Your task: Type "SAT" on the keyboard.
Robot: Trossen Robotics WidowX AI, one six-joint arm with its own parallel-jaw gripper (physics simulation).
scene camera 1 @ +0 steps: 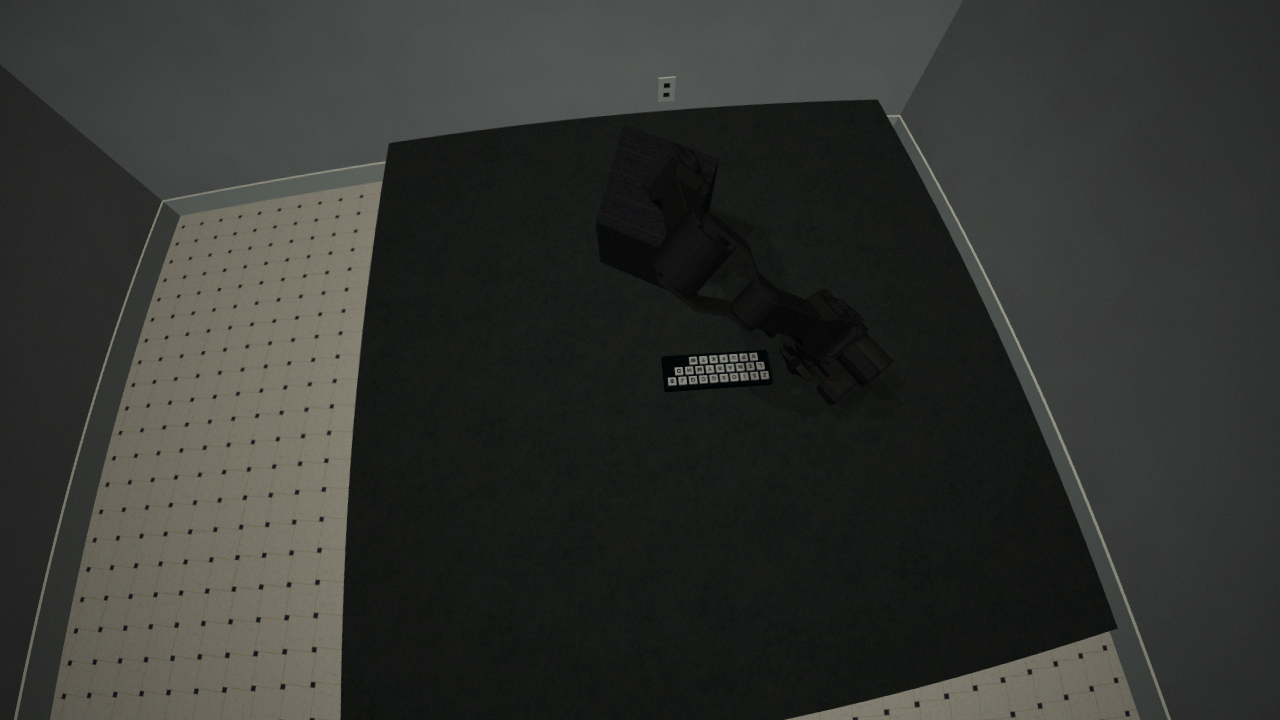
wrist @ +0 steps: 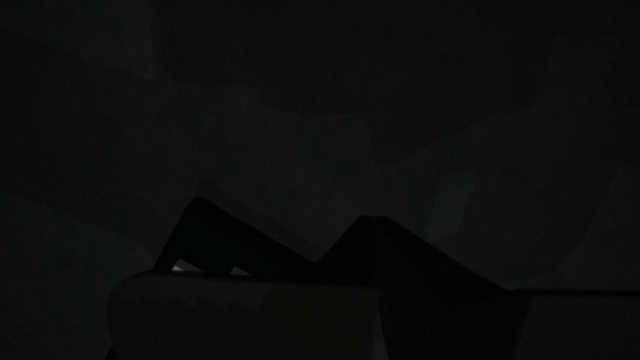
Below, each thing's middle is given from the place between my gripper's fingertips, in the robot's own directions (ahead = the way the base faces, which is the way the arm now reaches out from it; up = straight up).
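With the black keyboard (scene camera 1: pixel 669 363) as my reference, I find my hand 2 cm above it and 7 cm past it, while also being 12 cm to the left of it.
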